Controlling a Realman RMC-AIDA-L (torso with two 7-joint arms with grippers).
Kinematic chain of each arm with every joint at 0, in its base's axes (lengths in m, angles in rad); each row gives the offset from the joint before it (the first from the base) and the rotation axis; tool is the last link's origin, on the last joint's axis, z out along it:
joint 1: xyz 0 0 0.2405 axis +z
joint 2: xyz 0 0 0 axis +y
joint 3: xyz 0 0 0.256 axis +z
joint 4: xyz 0 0 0 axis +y
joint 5: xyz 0 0 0.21 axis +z
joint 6: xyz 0 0 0 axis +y
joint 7: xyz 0 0 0.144 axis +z
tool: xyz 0 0 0
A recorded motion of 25 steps. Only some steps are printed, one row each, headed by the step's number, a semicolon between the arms.
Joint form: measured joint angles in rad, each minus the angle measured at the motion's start. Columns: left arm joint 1, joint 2, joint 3, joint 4, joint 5, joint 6, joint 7; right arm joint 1, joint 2, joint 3, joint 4, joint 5, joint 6, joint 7.
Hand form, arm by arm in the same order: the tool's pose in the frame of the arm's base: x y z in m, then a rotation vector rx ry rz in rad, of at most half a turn. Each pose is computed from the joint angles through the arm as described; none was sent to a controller.
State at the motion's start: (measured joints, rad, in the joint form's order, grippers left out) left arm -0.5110 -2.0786 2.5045 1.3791 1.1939 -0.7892 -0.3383; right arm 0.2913 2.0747 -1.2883 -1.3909 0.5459 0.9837 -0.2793
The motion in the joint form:
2: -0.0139 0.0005 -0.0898 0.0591 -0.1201 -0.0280 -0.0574; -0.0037 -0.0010 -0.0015 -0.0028 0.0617 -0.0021 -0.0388
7: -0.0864 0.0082 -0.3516 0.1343 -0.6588 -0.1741 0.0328; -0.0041 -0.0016 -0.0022 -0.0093 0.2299 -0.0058 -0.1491
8: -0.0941 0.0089 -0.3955 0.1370 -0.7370 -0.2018 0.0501; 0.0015 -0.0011 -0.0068 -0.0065 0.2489 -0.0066 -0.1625
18: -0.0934 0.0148 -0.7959 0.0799 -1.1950 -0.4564 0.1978; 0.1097 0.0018 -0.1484 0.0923 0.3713 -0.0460 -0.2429
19: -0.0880 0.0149 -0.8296 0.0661 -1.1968 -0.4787 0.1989; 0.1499 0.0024 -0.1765 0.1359 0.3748 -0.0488 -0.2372
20: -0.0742 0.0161 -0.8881 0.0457 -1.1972 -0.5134 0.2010; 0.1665 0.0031 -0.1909 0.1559 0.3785 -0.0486 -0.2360
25: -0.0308 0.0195 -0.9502 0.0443 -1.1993 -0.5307 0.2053; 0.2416 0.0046 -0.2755 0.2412 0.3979 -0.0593 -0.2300
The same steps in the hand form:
2: -0.0596 0.3440 -0.0696 -1.7443 0.5589 0.2309; 0.2649 0.3668 0.0535 -1.9255 1.2644 0.1147
7: -0.0764 0.3809 -0.0326 -1.8832 -0.0481 0.2266; 0.2443 0.3686 0.0485 -2.0287 1.2236 0.2462
8: -0.0817 0.3846 -0.0283 -1.9008 -0.1405 0.2344; 0.2400 0.3697 0.0463 -2.0478 1.2140 0.2606
18: -0.1571 0.3964 0.0126 -1.9183 -0.8611 0.3661; 0.1925 0.3806 -0.0038 -2.2844 1.1111 0.2978
19: -0.1678 0.3960 0.0181 -1.8894 -0.9161 0.3879; 0.1853 0.3833 -0.0167 -2.3270 1.1110 0.2744
20: -0.1871 0.3939 0.0283 -1.8356 -1.0089 0.4211; 0.1825 0.3835 -0.0231 -2.3488 1.1123 0.2618
25: -0.2118 0.3873 0.0413 -1.7710 -1.1070 0.4336; 0.1679 0.3822 -0.0530 -2.4510 1.0942 0.1937

